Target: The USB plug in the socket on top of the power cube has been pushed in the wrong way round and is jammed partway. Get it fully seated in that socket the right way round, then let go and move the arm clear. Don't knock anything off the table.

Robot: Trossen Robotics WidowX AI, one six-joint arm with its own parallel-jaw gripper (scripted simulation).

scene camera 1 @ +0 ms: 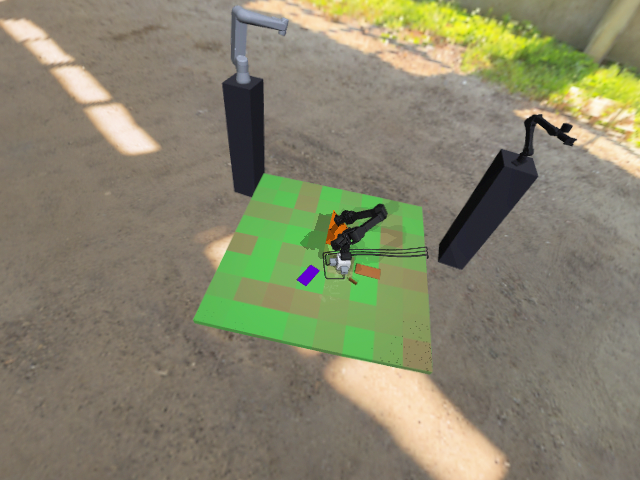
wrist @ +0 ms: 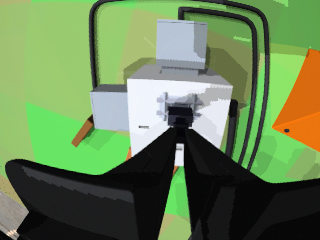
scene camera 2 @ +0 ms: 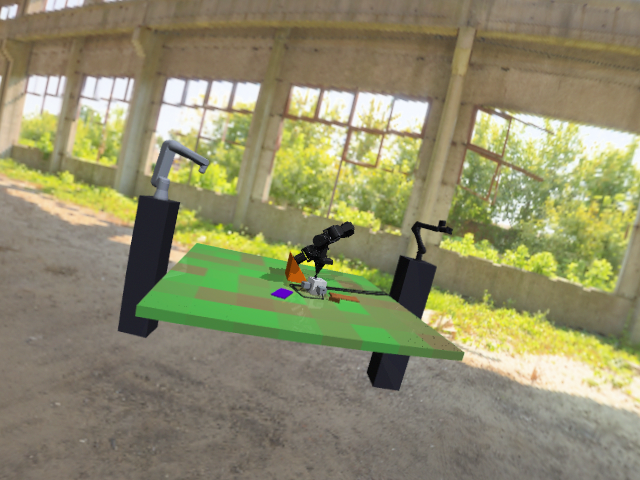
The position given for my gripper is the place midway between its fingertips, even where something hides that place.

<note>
My gripper (wrist: 180, 135) holds a dark USB plug.
</note>
